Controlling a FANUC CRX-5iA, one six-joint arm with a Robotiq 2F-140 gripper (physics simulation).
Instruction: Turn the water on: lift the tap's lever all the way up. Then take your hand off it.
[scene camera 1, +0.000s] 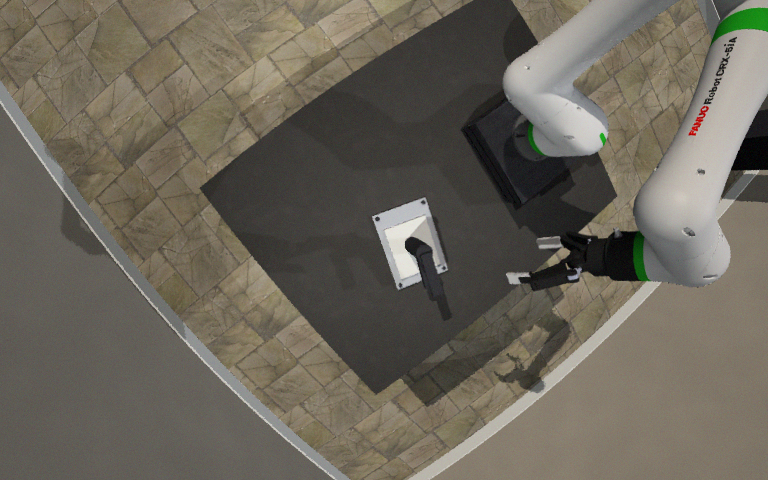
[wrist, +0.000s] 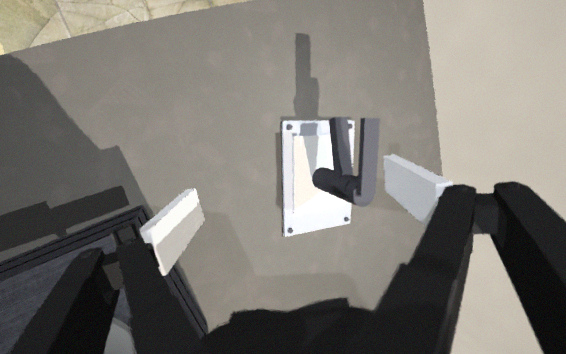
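Seen in the pictures: gripper, fingertip midpoint: (scene camera 1: 524, 259) (wrist: 290, 189); arm's base at its link origin: (scene camera 1: 533, 135).
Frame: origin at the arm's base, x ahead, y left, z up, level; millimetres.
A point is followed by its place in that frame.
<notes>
The tap (scene camera 1: 417, 247) @[x 482, y -52, z 33 mm] (wrist: 334, 183) @[x 464, y -12, z -15 mm] is a dark post on a cream block and a white plate (scene camera 1: 399, 212) @[x 436, y -123, z -100 mm] (wrist: 312, 227) @[x 412, y -120, z -100 mm] with dark screws. In the wrist view its spout (wrist: 341, 147) @[x 508, y 37, z -20 mm] and its lever (wrist: 370, 155) @[x 510, y 28, z 48 mm] run the same way, the lever at the post's top end, with a gap between them that widens slightly towards the tips. In the scene view the lever (scene camera 1: 429, 274) @[x 513, y 17, z 48 mm] overlaps the spout; its exact tilt is hard to tell. My gripper (scene camera 1: 532, 260) @[x 335, y 122, z 183 mm] (wrist: 290, 189) @[x 335, y 122, z 183 mm] is wide open and empty, to the right of the tap in the scene view, not touching it.
The plate stands on a dark mat (scene camera 1: 317, 169) @[x 505, y -383, z -108 mm] (wrist: 200, 100) @[x 346, y 220, z -108 mm] on stone paving (scene camera 1: 186, 101) (wrist: 100, 15). A dark square base (scene camera 1: 491, 164) @[x 142, y -23, z -55 mm] (wrist: 45, 300) bears the robot's arm at the upper right in the scene view. A pale kerb (scene camera 1: 481, 435) edges the paving.
</notes>
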